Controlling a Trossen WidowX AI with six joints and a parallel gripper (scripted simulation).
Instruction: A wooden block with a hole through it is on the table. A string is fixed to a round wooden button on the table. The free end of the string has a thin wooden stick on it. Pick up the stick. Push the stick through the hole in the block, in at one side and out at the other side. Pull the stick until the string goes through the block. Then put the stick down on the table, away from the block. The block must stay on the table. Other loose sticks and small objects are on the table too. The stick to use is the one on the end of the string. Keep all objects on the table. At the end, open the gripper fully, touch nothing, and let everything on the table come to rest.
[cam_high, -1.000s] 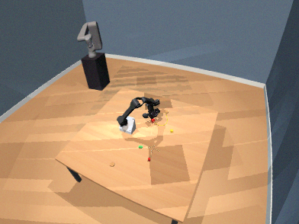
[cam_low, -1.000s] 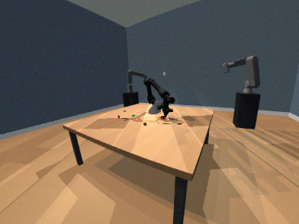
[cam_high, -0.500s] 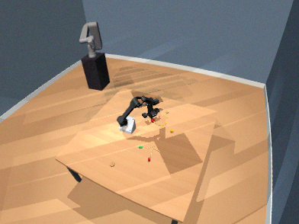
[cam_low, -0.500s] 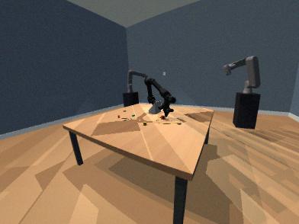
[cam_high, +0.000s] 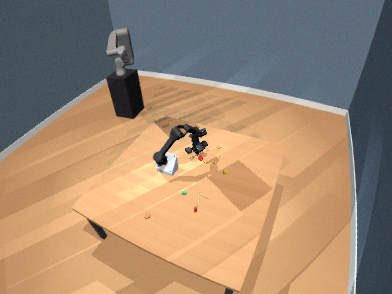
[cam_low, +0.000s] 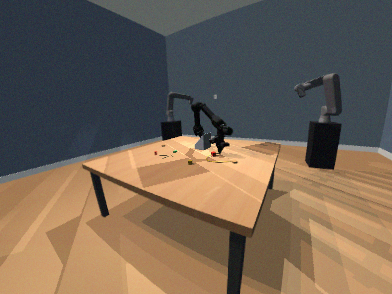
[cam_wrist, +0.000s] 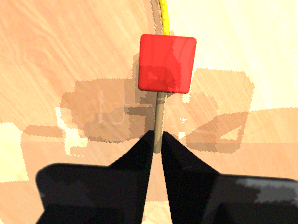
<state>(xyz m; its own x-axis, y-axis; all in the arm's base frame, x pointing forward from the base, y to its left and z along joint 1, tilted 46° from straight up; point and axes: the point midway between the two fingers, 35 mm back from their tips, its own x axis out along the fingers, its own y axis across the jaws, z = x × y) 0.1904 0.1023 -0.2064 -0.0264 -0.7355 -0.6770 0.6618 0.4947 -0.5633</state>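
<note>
The red block is 40 mm to the right of my gripper tip, 40 mm ahead of it and 10 mm above it. From my gripper tip the other things lie so: green piece: 400 mm to the right, 40 mm ahead; then thin wooden stick: 30 mm to the right, 30 mm ahead, 10 mm above; then yellow cube: 260 mm ahead, 120 mm to the right.
</note>
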